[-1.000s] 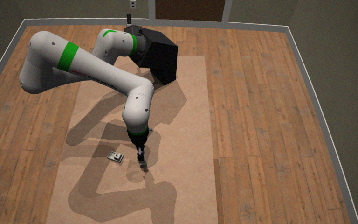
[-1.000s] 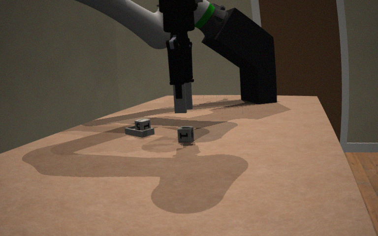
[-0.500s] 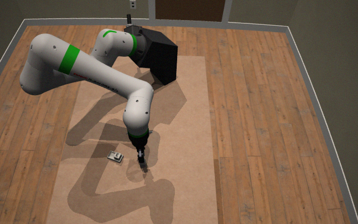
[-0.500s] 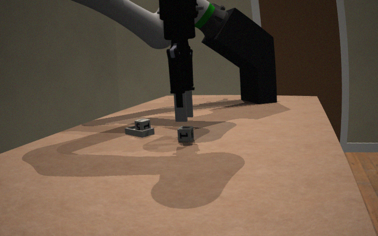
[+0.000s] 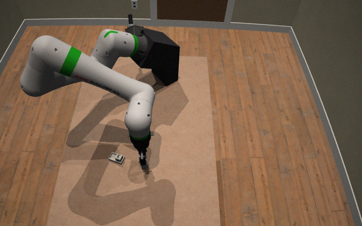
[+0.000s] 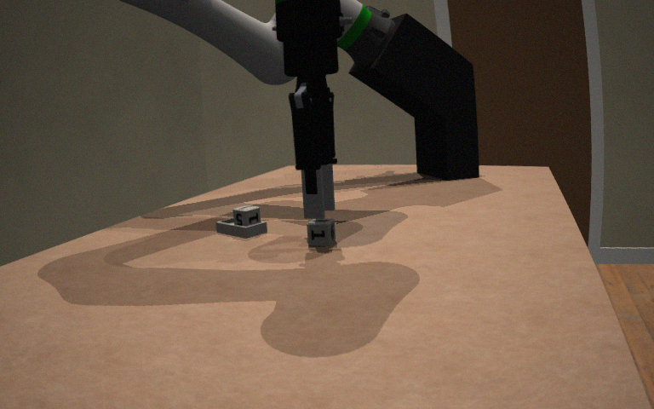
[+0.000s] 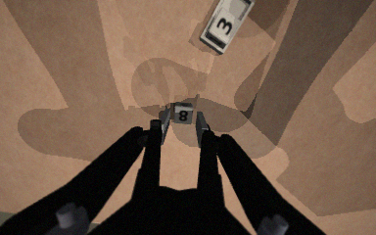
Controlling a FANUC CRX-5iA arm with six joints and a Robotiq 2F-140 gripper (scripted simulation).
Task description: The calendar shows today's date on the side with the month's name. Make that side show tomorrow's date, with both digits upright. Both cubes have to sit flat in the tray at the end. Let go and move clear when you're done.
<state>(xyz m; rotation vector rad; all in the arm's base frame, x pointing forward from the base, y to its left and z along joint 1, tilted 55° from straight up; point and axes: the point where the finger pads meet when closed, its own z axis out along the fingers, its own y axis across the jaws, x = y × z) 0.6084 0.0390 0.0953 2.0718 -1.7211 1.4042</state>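
Right now my hand is 60 mm above the grey number cube. From my hand the other things lie so: grey calendar tray 60 mm behind, 140 mm to the right, 60 mm below.
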